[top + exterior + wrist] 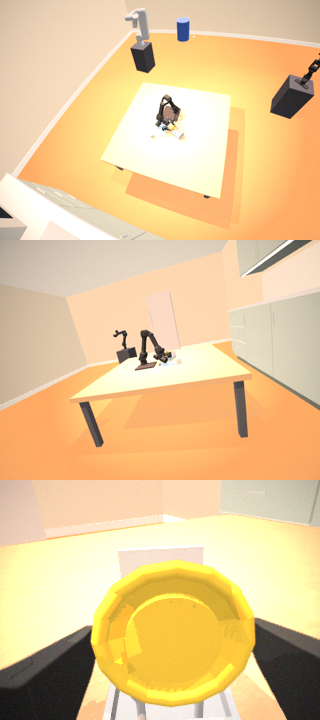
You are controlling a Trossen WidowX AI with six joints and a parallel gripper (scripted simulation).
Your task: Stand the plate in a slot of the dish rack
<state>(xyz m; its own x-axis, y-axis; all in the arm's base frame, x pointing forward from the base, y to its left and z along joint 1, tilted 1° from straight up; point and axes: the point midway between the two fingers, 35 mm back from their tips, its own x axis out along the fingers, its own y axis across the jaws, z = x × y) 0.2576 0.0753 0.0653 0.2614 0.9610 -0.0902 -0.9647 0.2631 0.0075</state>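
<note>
Right now my gripper tip is 1 cm short of the dish rack, 5 cm to the right of it and 5 cm above it. The rest, counted from my gripper tip: light blue mat (5 cm ahead, 15 cm to the right, 7 cm below); then yellow plate (1 cm to the right); then white cup (16 cm ahead, 20 cm to the right, 5 cm below).
</note>
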